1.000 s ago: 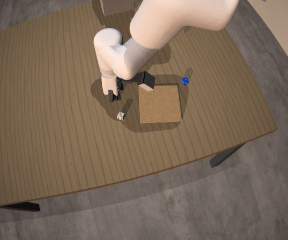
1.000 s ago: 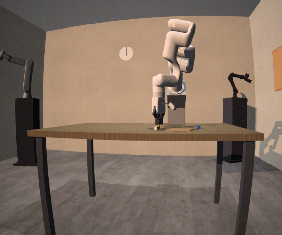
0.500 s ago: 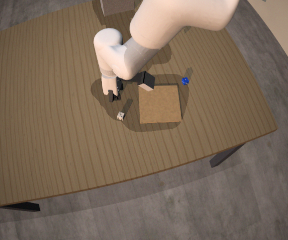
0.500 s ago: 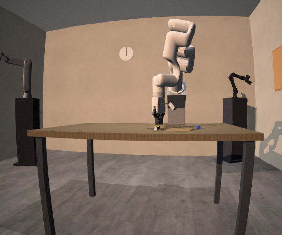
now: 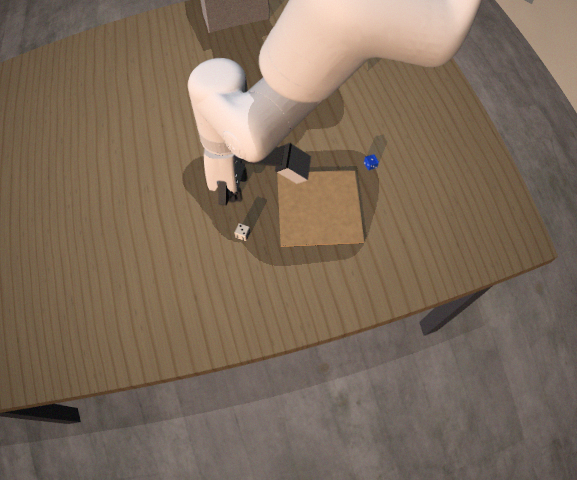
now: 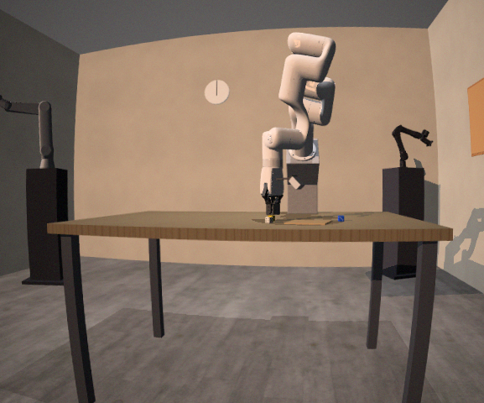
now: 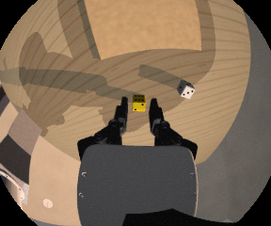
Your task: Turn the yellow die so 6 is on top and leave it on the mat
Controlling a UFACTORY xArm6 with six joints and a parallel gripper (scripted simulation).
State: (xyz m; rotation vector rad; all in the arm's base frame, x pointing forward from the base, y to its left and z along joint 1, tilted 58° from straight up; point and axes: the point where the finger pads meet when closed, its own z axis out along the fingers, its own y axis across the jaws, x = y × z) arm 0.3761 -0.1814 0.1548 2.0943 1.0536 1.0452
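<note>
Right now the yellow die is 3 cm below my hand. The rest, counted from my hand: white die 7 cm ahead, 3 cm to the right, 3 cm below; then tan mat 10 cm ahead, 10 cm to the left, 4 cm below; then blue die 8 cm ahead, 24 cm to the left, 3 cm below.
</note>
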